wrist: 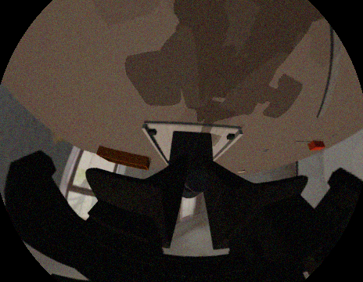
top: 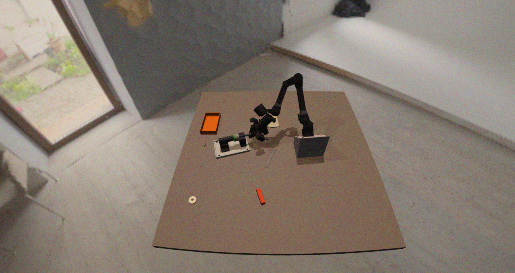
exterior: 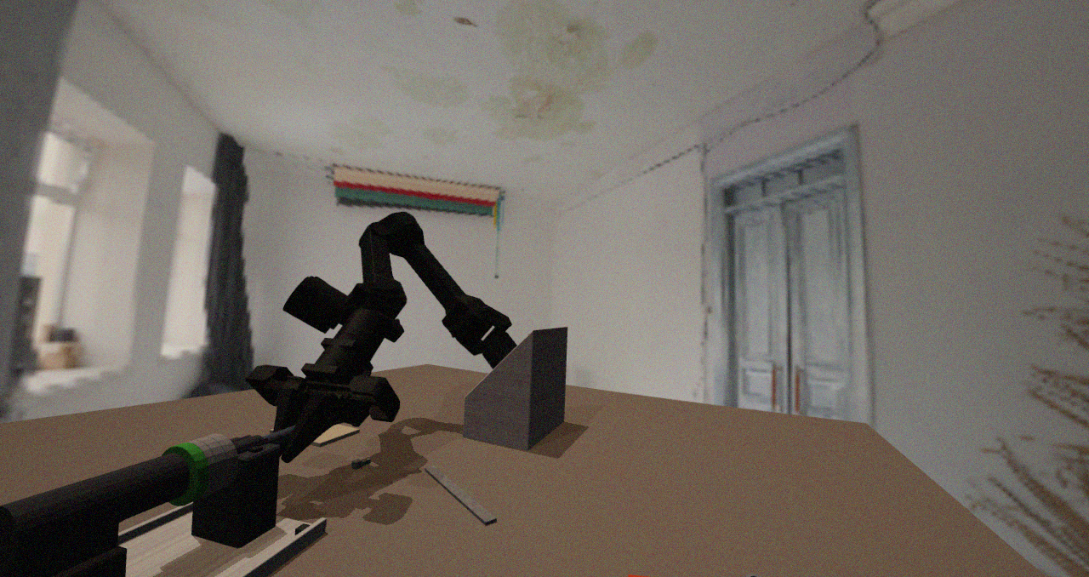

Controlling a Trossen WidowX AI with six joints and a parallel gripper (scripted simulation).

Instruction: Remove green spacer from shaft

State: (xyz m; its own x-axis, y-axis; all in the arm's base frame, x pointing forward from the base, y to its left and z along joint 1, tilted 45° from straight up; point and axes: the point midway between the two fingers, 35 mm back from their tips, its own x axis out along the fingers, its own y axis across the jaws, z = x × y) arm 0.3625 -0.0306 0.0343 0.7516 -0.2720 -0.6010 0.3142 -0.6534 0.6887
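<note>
My gripper tip is 8 cm short of the grey spacer, 3 cm to the right of it and 2 cm below it. The rest, counted from my gripper tip: beige pad (16 cm behind, 21 cm to the right, 5 cm below); green spacer (9 cm ahead, 3 cm to the left, 2 cm above); grey bar (15 cm behind, 12 cm to the left, 5 cm below).
</note>
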